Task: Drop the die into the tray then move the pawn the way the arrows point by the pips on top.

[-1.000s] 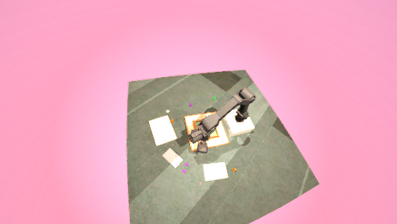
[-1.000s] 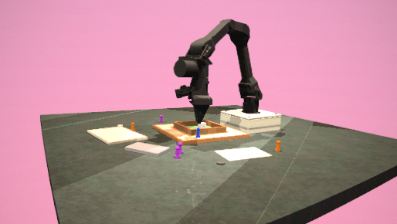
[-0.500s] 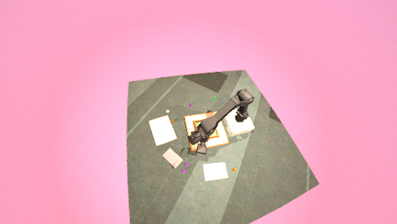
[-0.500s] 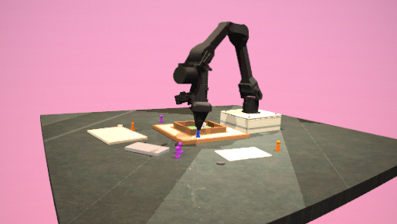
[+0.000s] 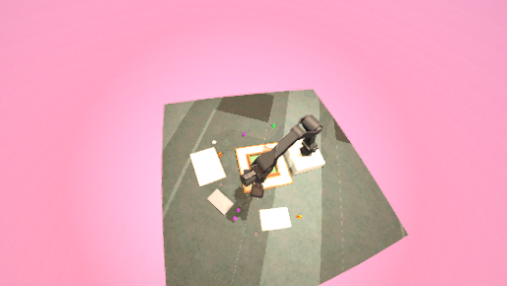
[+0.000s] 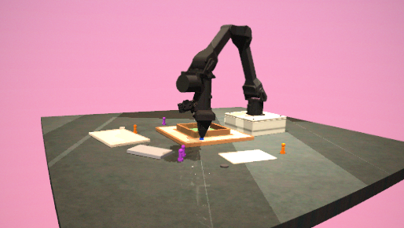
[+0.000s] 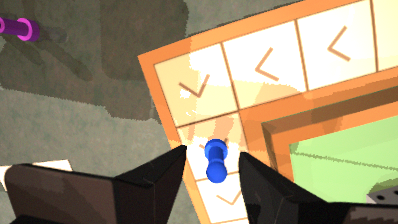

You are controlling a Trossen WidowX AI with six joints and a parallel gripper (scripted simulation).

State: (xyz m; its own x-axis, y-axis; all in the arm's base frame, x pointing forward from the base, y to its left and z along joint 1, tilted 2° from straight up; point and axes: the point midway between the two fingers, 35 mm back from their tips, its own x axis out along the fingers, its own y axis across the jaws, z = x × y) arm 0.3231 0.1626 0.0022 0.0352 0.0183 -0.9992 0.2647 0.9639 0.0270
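My gripper tip is now 7 cm past the white die and 12 cm to the left of it. Round my gripper tip: small slab (20 cm ahead, 7 cm to the left, 2 cm below); blue pawn (right at my gripper tip); dice tray (6 cm behind, 12 cm to the right, 2 cm below).
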